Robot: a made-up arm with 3 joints. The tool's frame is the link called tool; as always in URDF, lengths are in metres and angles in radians.
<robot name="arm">
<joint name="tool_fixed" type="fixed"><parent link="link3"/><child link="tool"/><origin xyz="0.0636 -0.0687 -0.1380" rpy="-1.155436 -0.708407 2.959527"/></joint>
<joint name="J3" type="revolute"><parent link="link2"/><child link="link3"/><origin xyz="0.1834 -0.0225 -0.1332" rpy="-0.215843 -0.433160 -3.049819"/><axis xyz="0 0 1"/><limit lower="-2.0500" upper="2.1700" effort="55" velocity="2.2"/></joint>
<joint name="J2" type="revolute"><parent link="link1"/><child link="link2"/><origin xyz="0.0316 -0.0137 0.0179" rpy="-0.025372 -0.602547 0.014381"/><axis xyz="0 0 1"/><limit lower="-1.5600" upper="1.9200" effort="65" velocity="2.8"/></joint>
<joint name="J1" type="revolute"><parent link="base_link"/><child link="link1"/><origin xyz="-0.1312 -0.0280 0.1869" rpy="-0.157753 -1.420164 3.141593"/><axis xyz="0 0 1"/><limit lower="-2.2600" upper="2.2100" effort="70" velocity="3.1"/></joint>
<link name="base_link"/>
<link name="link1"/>
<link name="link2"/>
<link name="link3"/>
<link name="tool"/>
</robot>
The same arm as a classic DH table. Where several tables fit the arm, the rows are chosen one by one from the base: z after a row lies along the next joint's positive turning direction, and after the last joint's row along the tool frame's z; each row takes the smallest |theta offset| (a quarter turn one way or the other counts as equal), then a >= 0, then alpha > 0; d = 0 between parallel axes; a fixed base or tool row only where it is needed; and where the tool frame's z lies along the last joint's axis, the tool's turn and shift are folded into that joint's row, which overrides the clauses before.
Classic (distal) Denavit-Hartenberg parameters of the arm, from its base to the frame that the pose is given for. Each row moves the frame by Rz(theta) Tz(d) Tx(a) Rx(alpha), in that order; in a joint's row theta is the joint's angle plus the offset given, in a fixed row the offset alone. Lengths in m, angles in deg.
base (fixed): d 0.2056  theta0 80.86  a -0.0485  alpha 81.48
J1: d -0.0621  theta0 -0.37  a 0.0127  alpha 34.55
J2: d -0.5312  theta0 -20.21  a -0.0488  alpha -27.55
J3: d 0.2232  theta0 -59.57  a 0.0566  alpha 72.16
tool (fixed): d 0.0783  theta0 136.88  a 0  alpha 0
Joint limits (deg, base to tool): -129.49..126.62 -89.38..110.01 -117.46..124.33

